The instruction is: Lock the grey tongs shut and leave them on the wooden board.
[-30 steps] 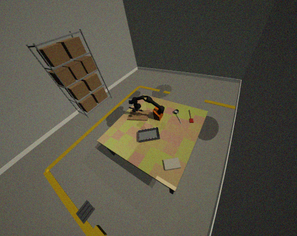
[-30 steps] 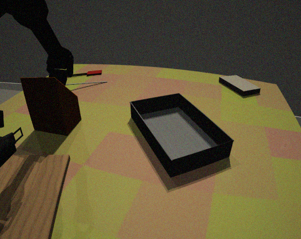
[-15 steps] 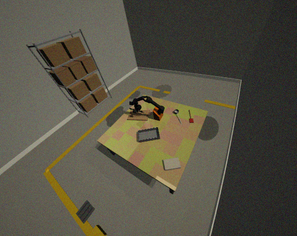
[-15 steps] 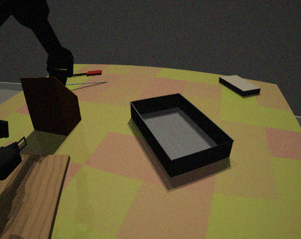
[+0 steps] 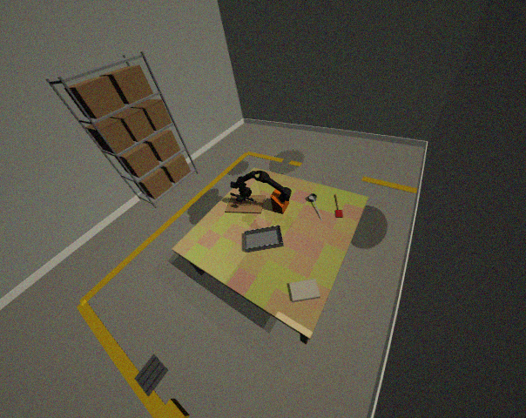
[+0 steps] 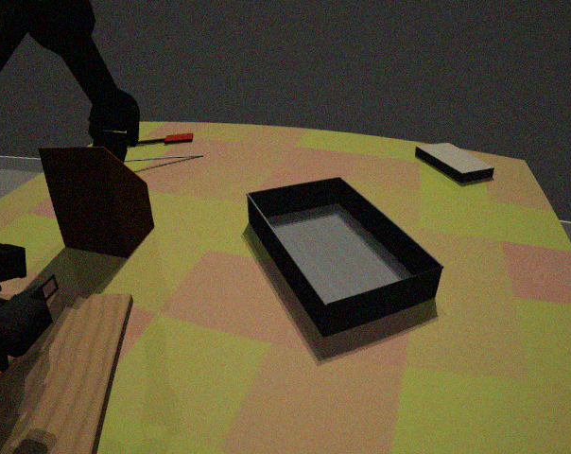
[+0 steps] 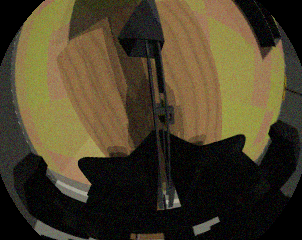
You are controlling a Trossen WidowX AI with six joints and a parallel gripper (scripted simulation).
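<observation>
Now: gripper tip 40 mm above the board. From my gripper tip the other things lie so: grey slab 880 mm to the left, 490 mm ahead, 40 mm below; then roasting tin 410 mm to the left, 280 mm ahead, 20 mm below.
</observation>
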